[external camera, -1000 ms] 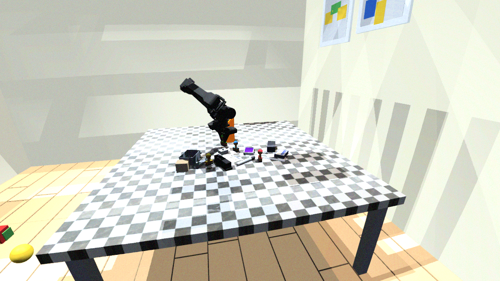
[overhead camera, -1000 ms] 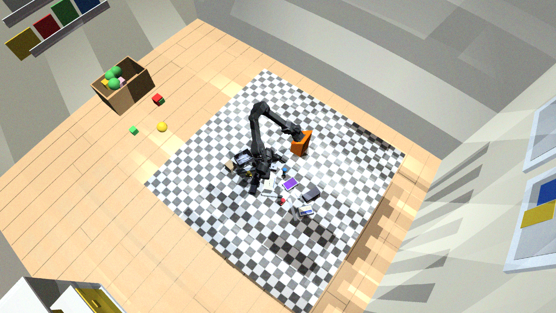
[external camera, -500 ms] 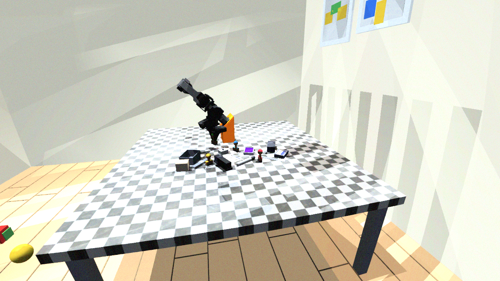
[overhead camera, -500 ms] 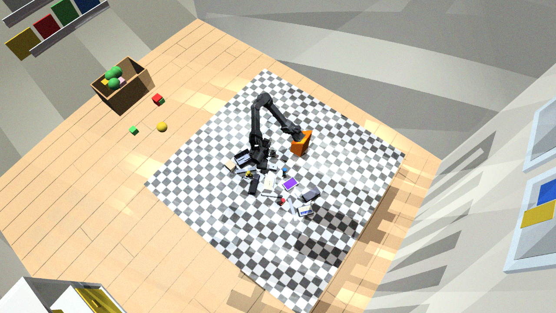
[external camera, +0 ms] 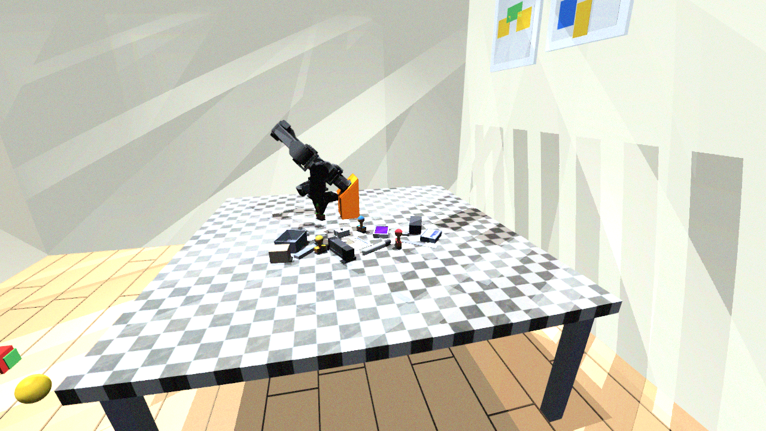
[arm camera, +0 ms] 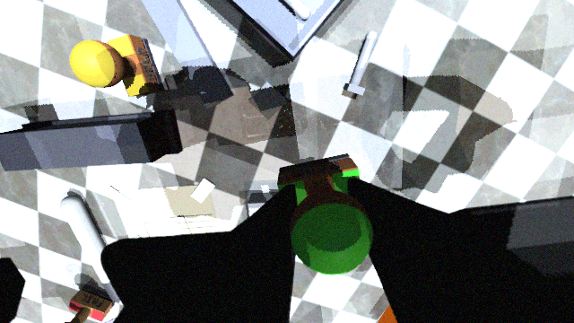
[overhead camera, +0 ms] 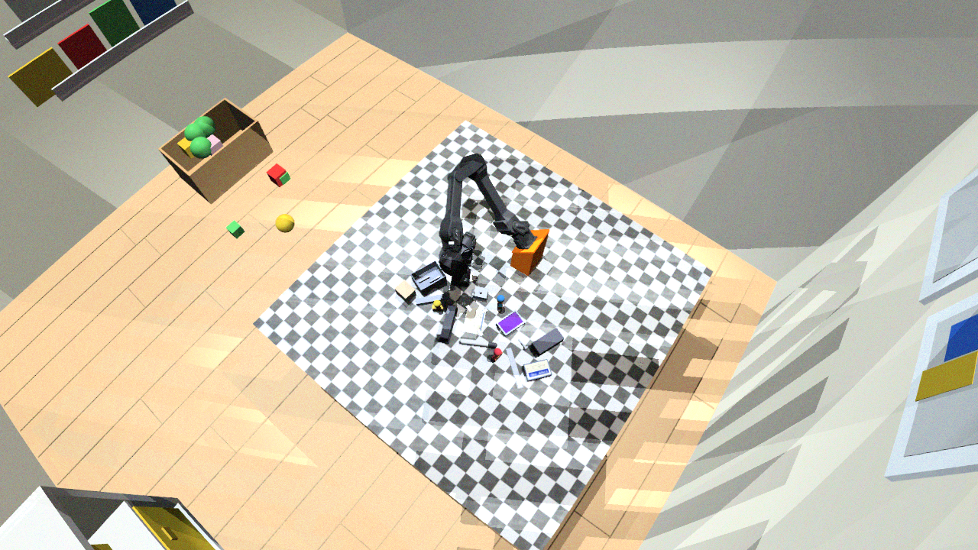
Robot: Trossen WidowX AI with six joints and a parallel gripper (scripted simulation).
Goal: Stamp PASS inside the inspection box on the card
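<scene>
Right now the grey tray is 110 mm to the right of my gripper tip, 80 mm below it and 80 mm ahead of it. The rest, counted from my gripper tip: blue-knobbed stamp (160 mm to the left, 70 mm below, 10 mm behind); then yellow-knobbed stamp (150 mm ahead, 70 mm below, 10 mm to the right); then green-knobbed stamp (right at my gripper tip).
</scene>
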